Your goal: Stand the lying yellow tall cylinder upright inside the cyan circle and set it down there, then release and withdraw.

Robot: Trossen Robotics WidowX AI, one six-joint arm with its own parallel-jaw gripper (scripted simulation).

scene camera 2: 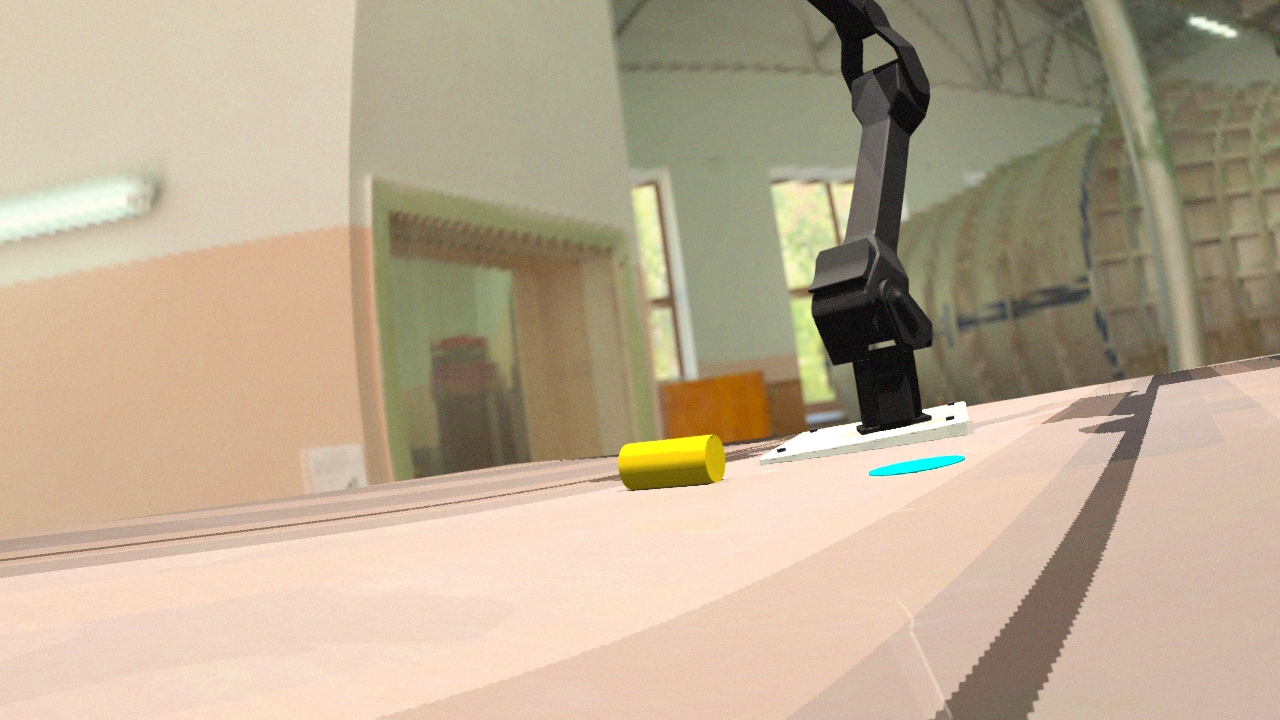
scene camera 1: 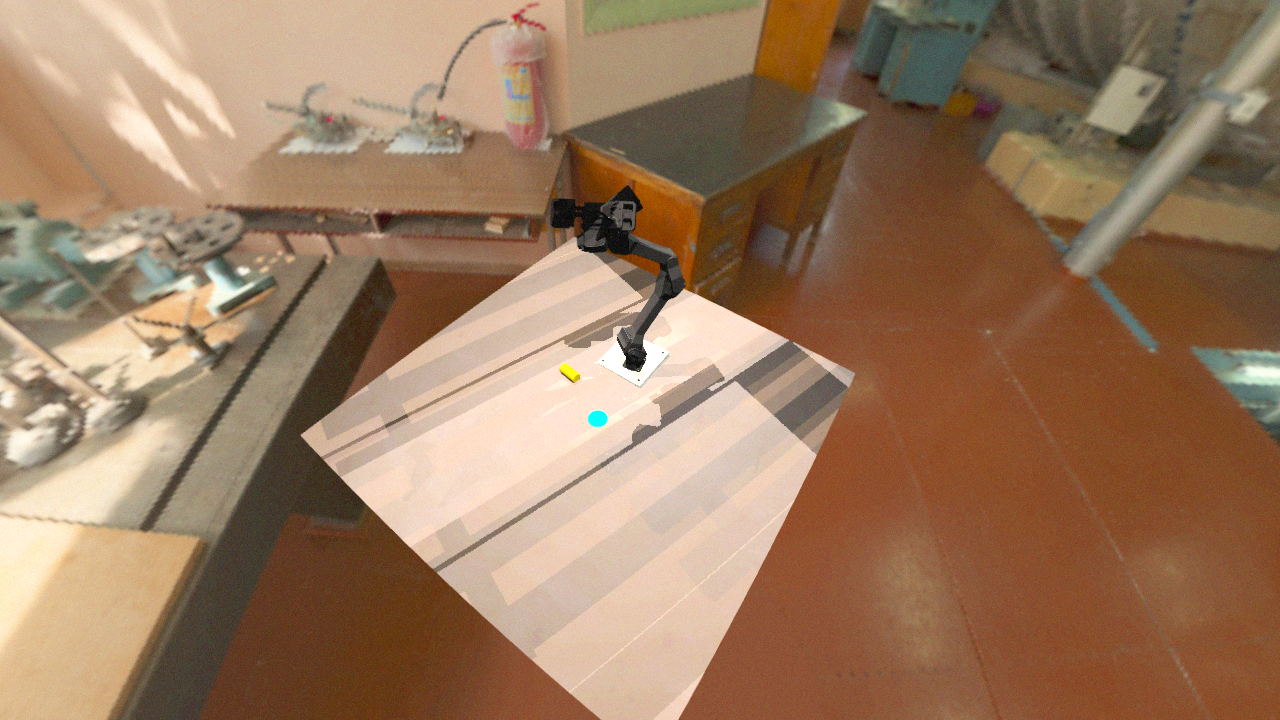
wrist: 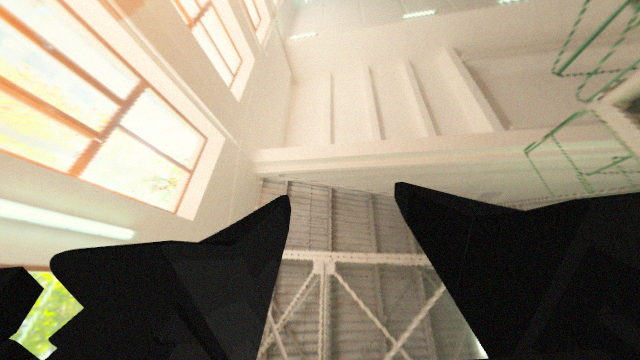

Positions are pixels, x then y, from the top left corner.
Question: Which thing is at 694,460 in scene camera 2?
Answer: A yellow cylinder.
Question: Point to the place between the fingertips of the gripper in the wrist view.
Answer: At 341,196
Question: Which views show the gripper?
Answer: Scene camera 1 and the wrist view only.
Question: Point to a cyan circle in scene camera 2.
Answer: At 920,465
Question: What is the gripper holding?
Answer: Nothing.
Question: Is the gripper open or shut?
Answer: Open.
